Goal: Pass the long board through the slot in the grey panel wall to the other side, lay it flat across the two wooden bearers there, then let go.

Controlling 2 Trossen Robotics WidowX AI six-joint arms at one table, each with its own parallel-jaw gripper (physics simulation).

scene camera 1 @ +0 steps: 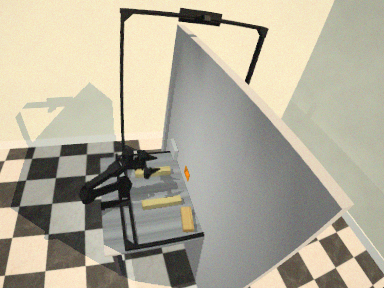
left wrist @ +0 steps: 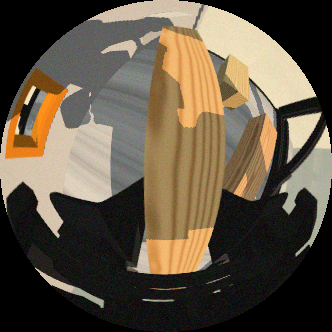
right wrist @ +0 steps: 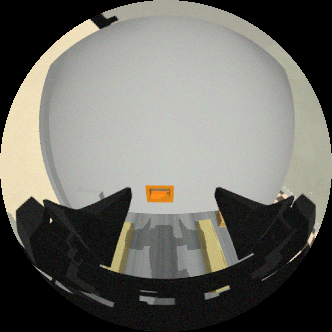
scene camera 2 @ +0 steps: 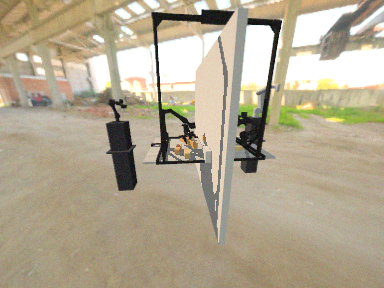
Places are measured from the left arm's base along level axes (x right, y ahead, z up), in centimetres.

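Where they show: left gripper, fingertip midpoint: (left wrist: 172,178) (scene camera 2: 188,143); right gripper, fingertip midpoint: (scene camera 1: 158,163) (right wrist: 174,192); right arm's base, link origin: (scene camera 1: 124,193) (scene camera 2: 243,143).
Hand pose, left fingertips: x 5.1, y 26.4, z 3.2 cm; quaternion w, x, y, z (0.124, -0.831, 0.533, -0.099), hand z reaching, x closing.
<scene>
Things, the pixels of their top centre, and the offset from my left fingertips. "*": a spot on its surface instead. Level surfaces: height alone.
- long board, top centre: (left wrist: 185,220) (scene camera 2: 187,139) dx -0.9, dy -0.3, dz +5.3 cm
- orange-framed slot, surface spot: (left wrist: 46,114) (right wrist: 158,191) * dx +0.0, dy +17.1, dz +2.7 cm
- small wooden block, top centre: (left wrist: 238,71) dx +20.7, dy -2.8, dz -0.1 cm
- second plank, top centre: (left wrist: 262,160) dx +7.6, dy -10.9, dz -0.1 cm
- orange-brown block, top centre: (right wrist: 237,213) (scene camera 1: 187,217) dx -30.5, dy +29.3, dz -1.3 cm
- table, surface height: dz -5.2 cm
My left gripper (left wrist: 172,178) (scene camera 2: 188,135) is shut on the long board (left wrist: 184,139), a pale wood plank that runs away from the camera between the fingers. The orange-framed slot (left wrist: 46,114) (scene camera 1: 187,173) (right wrist: 159,193) sits low in the grey panel wall (scene camera 1: 234,171) (scene camera 2: 211,114) (right wrist: 167,108), to the left of the board in the left wrist view. On the other side, two pale wooden bearers (scene camera 1: 153,172) (scene camera 1: 162,202) (right wrist: 122,247) (right wrist: 210,244) lie parallel on the table. My right gripper (scene camera 1: 154,164) (right wrist: 174,192) is open and empty, facing the slot above the bearers.
A small wooden block (left wrist: 233,82) and a second plank (left wrist: 250,158) lie to the right of the held board. An orange-brown block (scene camera 1: 187,219) (right wrist: 221,220) lies by the wall near the front bearer. A black frame (scene camera 1: 122,86) (scene camera 2: 158,86) surrounds the table (scene camera 1: 162,226).
</scene>
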